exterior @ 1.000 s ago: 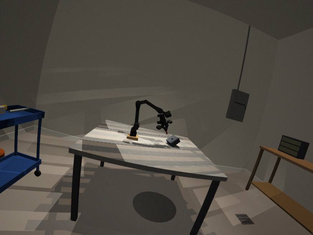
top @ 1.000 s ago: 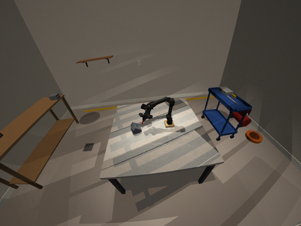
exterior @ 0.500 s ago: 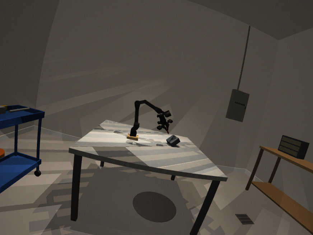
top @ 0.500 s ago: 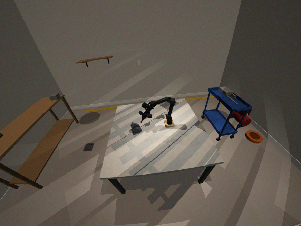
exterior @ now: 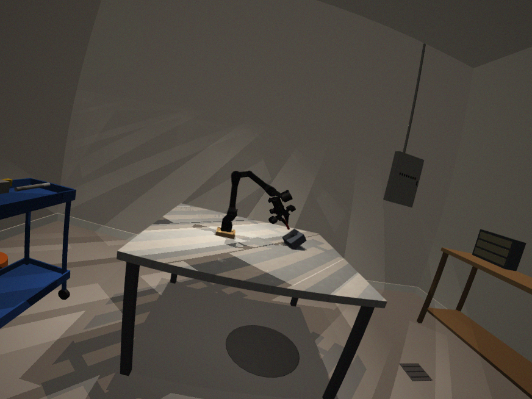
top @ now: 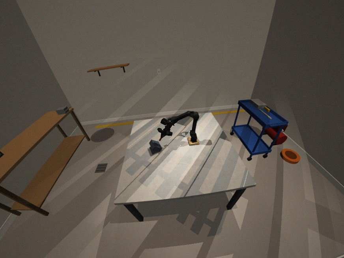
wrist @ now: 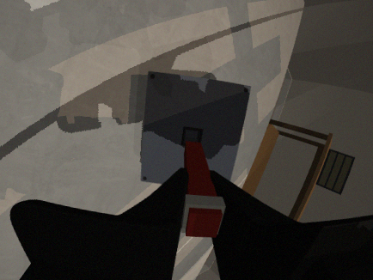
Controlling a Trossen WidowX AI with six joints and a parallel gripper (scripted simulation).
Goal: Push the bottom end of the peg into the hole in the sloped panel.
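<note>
My gripper tip is now 80 mm short of the dark sloped panel, 10 mm to the right of it and 90 mm above it. From my gripper tip the other things lie so: red peg: 10 mm behind, 10 mm above.
</note>
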